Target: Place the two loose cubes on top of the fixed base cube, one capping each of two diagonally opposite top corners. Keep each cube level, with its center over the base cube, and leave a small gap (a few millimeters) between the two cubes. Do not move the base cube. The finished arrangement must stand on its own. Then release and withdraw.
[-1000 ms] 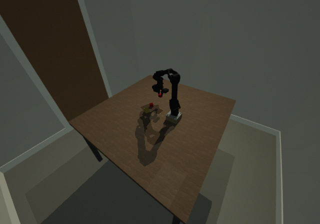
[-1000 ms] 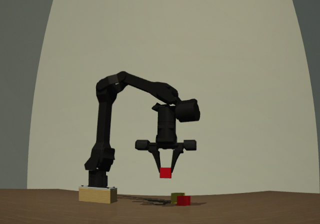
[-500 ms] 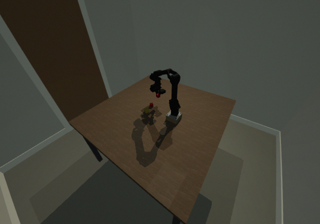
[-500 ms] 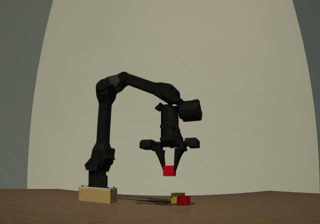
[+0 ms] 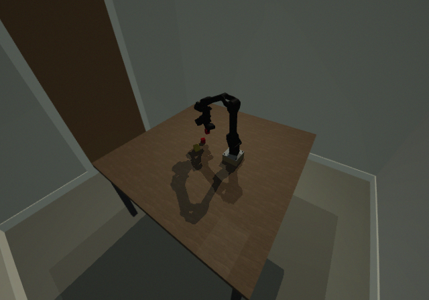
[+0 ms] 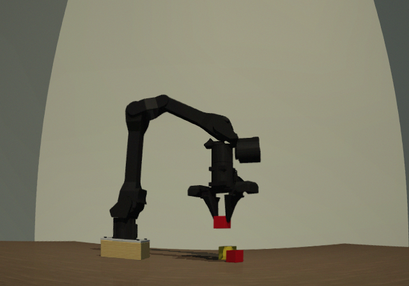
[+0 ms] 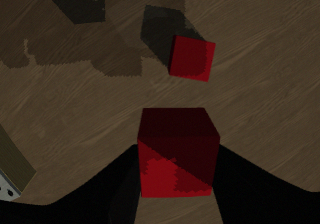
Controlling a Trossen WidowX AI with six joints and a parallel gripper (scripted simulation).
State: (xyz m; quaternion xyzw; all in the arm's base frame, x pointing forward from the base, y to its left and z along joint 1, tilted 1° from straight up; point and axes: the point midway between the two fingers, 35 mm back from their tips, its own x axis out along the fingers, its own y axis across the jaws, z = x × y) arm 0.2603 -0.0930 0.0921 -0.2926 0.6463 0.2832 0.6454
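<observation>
My gripper tip is 4 cm short of the yellow base cube, 12 cm to the right of it and 9 cm above it. Also, from my gripper tip: red cube right at my gripper tip.
</observation>
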